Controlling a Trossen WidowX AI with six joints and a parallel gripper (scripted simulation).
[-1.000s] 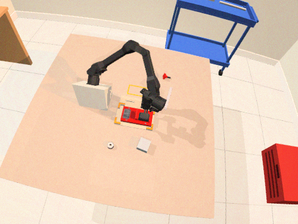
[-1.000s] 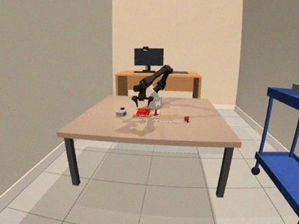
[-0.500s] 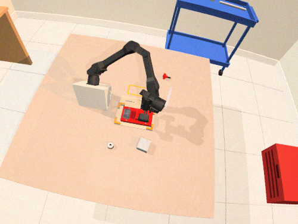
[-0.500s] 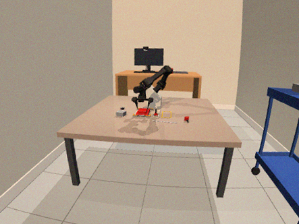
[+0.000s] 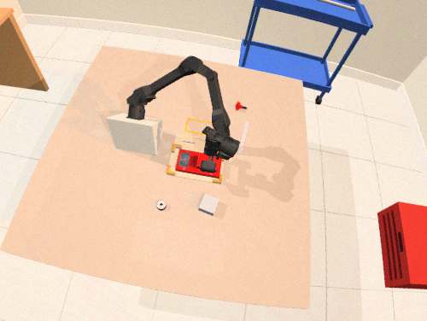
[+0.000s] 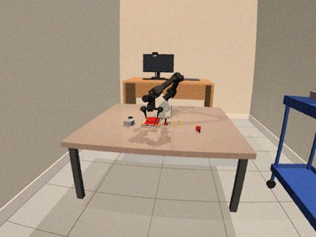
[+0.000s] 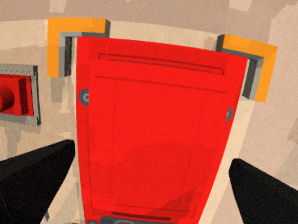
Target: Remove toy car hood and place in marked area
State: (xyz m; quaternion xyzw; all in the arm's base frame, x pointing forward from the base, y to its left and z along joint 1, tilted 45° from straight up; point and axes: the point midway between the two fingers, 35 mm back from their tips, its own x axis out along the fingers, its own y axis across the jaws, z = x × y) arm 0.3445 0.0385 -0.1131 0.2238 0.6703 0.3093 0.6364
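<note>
Right now my gripper tip is 1 cm above the red hood. Also, from my gripper tip: round ring 24 cm to the right, 14 cm behind, 4 cm below; white strip 22 cm to the left, 14 cm ahead, 5 cm below.
</note>
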